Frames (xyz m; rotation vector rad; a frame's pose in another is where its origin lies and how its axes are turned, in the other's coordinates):
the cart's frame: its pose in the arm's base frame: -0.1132 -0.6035 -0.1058 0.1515 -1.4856 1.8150
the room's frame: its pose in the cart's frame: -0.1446 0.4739 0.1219 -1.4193 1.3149 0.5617
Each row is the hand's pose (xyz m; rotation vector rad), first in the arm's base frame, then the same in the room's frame.
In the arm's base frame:
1: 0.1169 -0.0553 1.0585 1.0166 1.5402 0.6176
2: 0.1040 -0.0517 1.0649 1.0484 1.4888 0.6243
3: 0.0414 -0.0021 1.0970 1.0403 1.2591 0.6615
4: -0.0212 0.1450 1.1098 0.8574 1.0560 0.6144
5: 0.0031 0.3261 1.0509 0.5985 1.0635 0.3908
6: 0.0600 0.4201 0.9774 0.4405 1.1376 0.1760
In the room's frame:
1: 1.1500 -0.9460 -1.0119 -2.0825 -0.7633 -0.6567
2: 1.1497 -0.9597 -1.0061 -2.1144 -0.7438 -0.6015
3: 1.1775 -1.0303 -0.9655 -2.3149 -0.7249 -0.4481
4: 1.2901 -1.0973 -0.8730 -2.5449 -0.8893 -0.3773
5: 1.4518 -1.0575 -0.7775 -2.5358 -1.3120 -0.4594
6: 1.5439 -0.9756 -0.7295 -2.3745 -1.6441 -0.5380

